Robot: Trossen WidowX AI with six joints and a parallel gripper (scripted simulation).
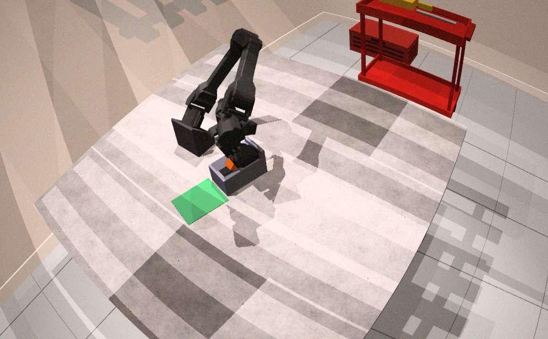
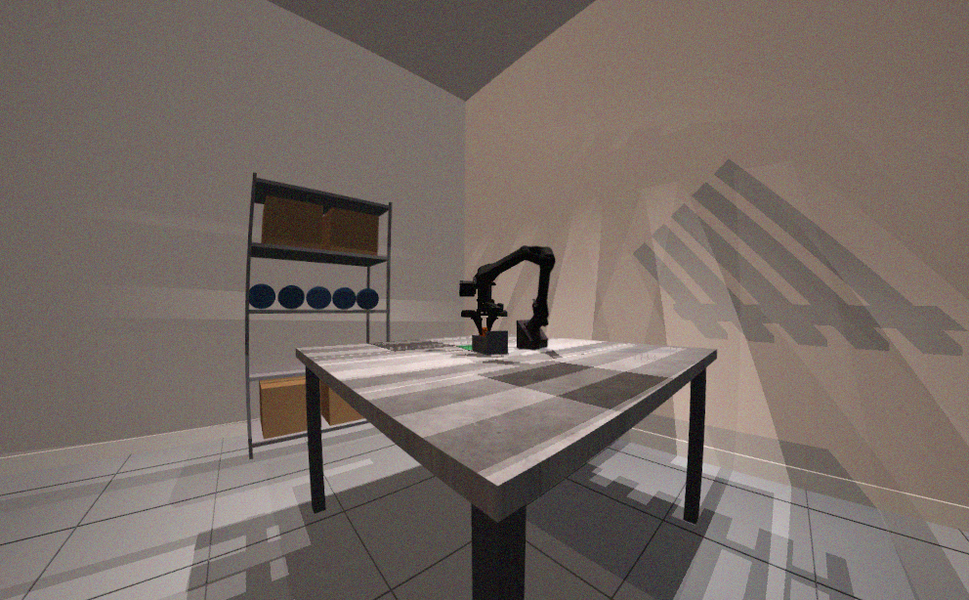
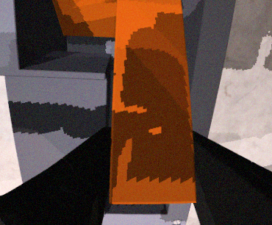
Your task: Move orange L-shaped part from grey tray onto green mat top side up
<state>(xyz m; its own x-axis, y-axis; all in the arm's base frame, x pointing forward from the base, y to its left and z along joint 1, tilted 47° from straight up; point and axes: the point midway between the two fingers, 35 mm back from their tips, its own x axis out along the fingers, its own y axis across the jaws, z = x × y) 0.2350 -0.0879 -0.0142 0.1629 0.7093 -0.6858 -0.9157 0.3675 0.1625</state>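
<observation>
Right now the green mat is 130 mm to the right of my gripper tip, 80 mm below it and 70 mm behind it. Round my gripper tip: orange L-shaped part (40 mm to the left, 30 mm below).
</observation>
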